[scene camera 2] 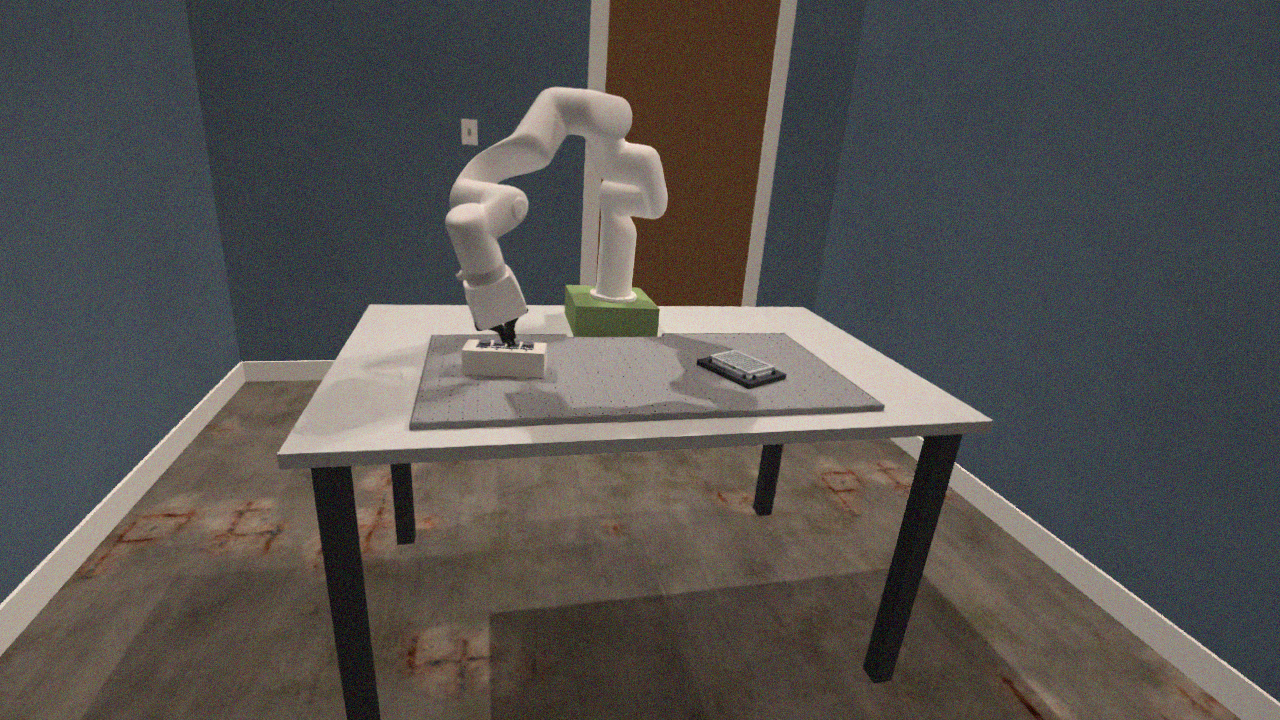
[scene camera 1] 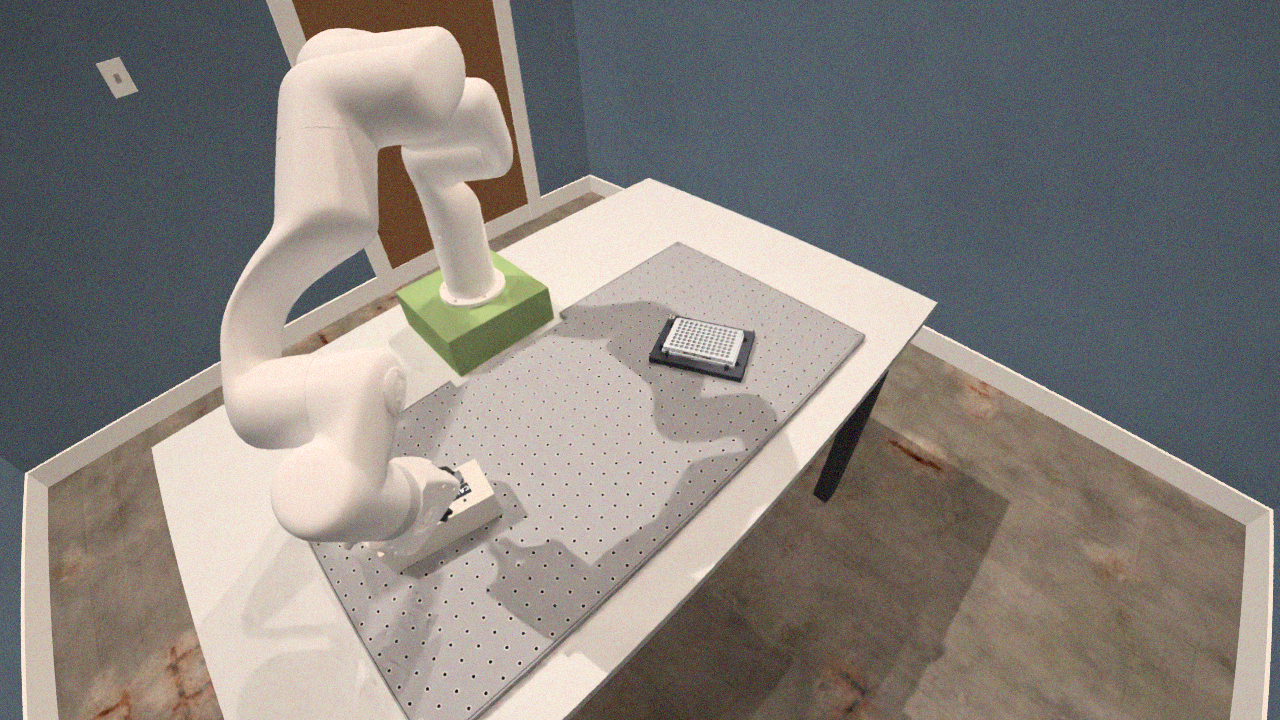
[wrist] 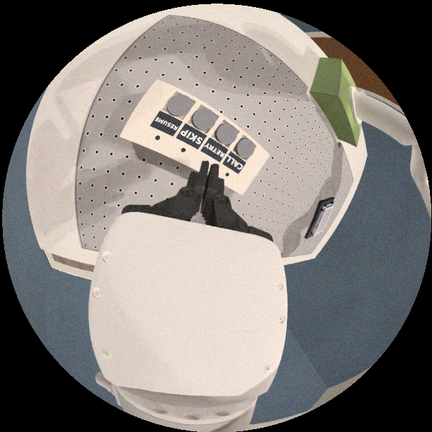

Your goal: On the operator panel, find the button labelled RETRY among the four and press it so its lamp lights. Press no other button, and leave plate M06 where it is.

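Places are measured from the arm's base along level axes (x down, y ahead, z right), in millimetres.
Pixels of known places: gripper, fingertip midpoint: point(scene camera 2: 510, 342) point(scene camera 1: 440, 509); arm's base at its link origin: point(scene camera 2: 613, 296) point(scene camera 1: 473, 288).
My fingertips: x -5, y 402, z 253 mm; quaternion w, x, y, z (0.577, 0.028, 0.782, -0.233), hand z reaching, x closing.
For each thing: its top centre in the pictures, then the offset to it from my fingertips. Level surfaces: height alone.
- cream operator panel at its top centre: point(scene camera 1: 428, 504) point(scene camera 2: 505, 345) dx +18, dy -31, dz +11 mm
- Plate M06 at its top centre: point(scene camera 1: 704, 338) point(scene camera 2: 741, 360) dx +47, dy -38, dz -507 mm
- dark holder at its top centre: point(scene camera 1: 703, 340) point(scene camera 2: 741, 362) dx +52, dy -38, dz -507 mm
- grey perforated board at its surface level: dx +73 mm
- white table at its surface level: dx +86 mm
The cream operator panel point(scene camera 1: 481, 512) point(scene camera 2: 503, 362) point(wrist: 141, 114) has four grey round buttons. In the wrist view they are the RESUME button point(wrist: 180, 104), the SKIP button point(wrist: 203, 118), the RETRY button point(wrist: 226, 131) and the CALL button point(wrist: 244, 147). Three small lamp dots show dark; the one at RETRY is hidden behind the fingertips. My gripper point(scene camera 2: 509, 342) point(wrist: 206, 174) is shut and empty. Its tips are at the panel's lamp side, near the RETRY label point(wrist: 214, 151), apart from the button. Contact with the panel top cannot be told. Plate M06 point(scene camera 1: 704, 340) point(scene camera 2: 741, 361) point(wrist: 323, 220) sits in a dark holder point(scene camera 1: 698, 369).
The panel and the plate's holder stand on a grey perforated board point(scene camera 1: 572, 429) point(scene camera 2: 626, 380) point(wrist: 150, 60) on the white table point(scene camera 1: 653, 210). The arm's green base block point(scene camera 1: 501, 326) point(scene camera 2: 611, 317) point(wrist: 332, 95) stands at the board's back edge, between panel and plate.
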